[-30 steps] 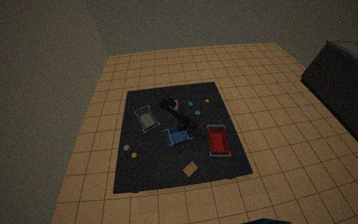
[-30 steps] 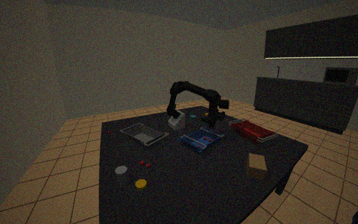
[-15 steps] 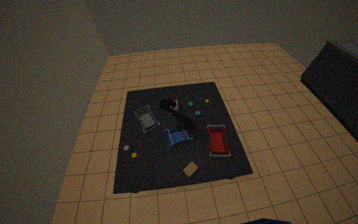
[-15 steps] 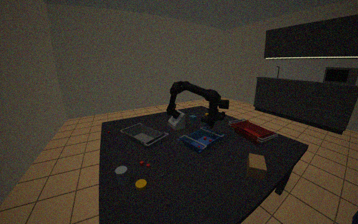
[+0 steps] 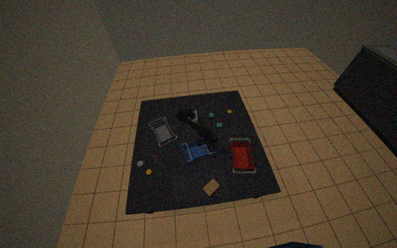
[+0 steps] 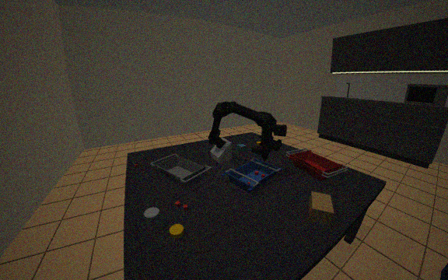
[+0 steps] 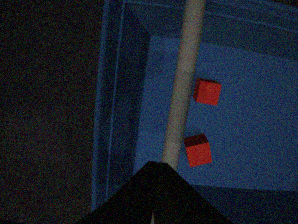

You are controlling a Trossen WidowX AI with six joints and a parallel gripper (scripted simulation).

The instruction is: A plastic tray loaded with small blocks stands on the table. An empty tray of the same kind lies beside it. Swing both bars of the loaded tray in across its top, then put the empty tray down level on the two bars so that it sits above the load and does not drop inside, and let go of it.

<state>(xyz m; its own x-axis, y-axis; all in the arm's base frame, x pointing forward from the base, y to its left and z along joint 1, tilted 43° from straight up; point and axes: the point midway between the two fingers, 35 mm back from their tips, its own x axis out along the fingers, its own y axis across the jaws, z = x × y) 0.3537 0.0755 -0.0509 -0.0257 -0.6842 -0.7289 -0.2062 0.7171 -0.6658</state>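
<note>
Right now my gripper tip is 250 mm past the grey tray, 430 mm to the left of it and 40 mm above it. The rest, counted from my gripper tip: white disc: 100 mm ahead, 630 mm to the right, 50 mm below; tan box: 380 mm ahead, 30 mm to the right, 60 mm below.
</note>
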